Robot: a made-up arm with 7 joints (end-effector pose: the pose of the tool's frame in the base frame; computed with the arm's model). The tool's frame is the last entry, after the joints.
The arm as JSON. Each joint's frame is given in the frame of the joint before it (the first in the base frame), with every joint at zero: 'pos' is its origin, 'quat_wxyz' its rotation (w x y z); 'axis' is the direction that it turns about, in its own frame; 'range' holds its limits. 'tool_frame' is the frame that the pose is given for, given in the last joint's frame.
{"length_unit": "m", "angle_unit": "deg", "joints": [
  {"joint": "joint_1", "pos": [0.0, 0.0, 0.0], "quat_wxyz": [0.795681, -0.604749, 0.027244, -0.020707], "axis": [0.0, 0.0, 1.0], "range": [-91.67, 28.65]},
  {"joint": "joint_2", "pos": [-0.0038, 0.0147, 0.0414], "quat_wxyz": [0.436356, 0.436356, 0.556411, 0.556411], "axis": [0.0, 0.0, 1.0], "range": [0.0, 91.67]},
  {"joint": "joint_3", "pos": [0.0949, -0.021, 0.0], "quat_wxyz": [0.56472, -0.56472, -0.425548, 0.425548], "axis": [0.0, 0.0, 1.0], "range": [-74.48, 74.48]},
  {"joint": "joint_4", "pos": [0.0, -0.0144, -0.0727], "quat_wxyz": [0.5, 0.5, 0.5, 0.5], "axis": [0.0, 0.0, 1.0], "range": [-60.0, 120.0]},
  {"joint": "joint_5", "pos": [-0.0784, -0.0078, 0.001], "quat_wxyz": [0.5, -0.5, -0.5, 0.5], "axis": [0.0, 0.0, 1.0], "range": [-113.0, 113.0]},
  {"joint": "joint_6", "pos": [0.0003, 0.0, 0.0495], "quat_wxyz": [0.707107, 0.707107, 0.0, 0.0], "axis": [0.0, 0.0, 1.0], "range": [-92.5, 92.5]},
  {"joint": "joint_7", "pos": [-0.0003, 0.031, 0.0], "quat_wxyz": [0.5, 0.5, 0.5, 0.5], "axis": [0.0, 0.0, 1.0], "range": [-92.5, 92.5]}
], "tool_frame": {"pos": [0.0, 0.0, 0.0], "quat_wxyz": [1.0, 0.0, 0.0, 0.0]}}
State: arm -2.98 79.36 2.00 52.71 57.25 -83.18 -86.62
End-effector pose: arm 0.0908 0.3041 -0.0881 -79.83 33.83 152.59
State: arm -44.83 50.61 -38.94 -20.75 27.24 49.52 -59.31
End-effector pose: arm 0.2122 0.0593 -0.0750 73.92 56.81 -17.46
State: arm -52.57 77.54 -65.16 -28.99 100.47 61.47 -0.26
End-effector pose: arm 0.1712 0.0853 -0.0520 166.32 -39.51 -43.06
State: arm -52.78 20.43 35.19 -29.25 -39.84 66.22 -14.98
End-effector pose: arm 0.1972 0.1184 0.0104 -11.88 -15.32 -25.17
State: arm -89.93 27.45 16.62 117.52 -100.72 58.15 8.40
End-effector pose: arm 0.2959 0.0774 -0.1020 -128.81 20.00 -52.83
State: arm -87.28 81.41 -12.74 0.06 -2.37 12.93 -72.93
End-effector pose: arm 0.1764 0.1439 0.1718 84.73 18.04 -23.73
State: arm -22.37 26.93 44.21 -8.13 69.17 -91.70 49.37
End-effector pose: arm 0.1501 0.1699 -0.0832 135.89 -43.27 -92.84
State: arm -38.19 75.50 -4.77 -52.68 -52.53 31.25 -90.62
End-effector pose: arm 0.1389 0.0719 0.0166 -3.52 40.59 -139.38
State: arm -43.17 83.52 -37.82 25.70 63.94 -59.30 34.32
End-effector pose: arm 0.1985 0.2259 -0.0636 108.61 28.27 -56.89
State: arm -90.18 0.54 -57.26 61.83 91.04 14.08 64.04
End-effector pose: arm 0.2970 -0.1090 -0.0519 174.42 -25.87 -100.13
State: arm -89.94 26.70 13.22 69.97 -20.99 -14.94 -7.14
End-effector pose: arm 0.3372 0.1025 0.0140 -14.06 -24.99 5.60
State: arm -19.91 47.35 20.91 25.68 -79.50 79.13 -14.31
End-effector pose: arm 0.1642 0.2215 -0.1373 -78.90 35.60 -49.58
